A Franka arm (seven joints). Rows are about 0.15 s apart.
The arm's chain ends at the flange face. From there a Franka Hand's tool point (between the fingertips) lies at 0.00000 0.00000 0.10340 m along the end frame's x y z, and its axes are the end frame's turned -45 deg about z.
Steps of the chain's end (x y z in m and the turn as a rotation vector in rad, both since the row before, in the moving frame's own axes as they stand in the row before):
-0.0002, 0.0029, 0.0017, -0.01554, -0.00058, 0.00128
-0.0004, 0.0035, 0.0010, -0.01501, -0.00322, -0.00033
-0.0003, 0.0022, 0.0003, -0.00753, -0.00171, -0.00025
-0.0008, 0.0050, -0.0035, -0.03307, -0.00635, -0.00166
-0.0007, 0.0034, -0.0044, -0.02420, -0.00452, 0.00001
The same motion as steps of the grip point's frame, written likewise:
-0.0034, 0.0030, 0.0017, -0.01058, -0.01140, 0.00128
-0.0041, 0.0031, 0.0010, -0.00834, -0.01289, -0.00033
-0.0024, 0.0018, 0.0003, -0.00412, -0.00653, -0.00025
-0.0070, 0.0049, -0.0036, -0.01889, -0.02787, -0.00166
-0.0050, 0.0033, -0.0044, -0.01392, -0.02031, 0.00001

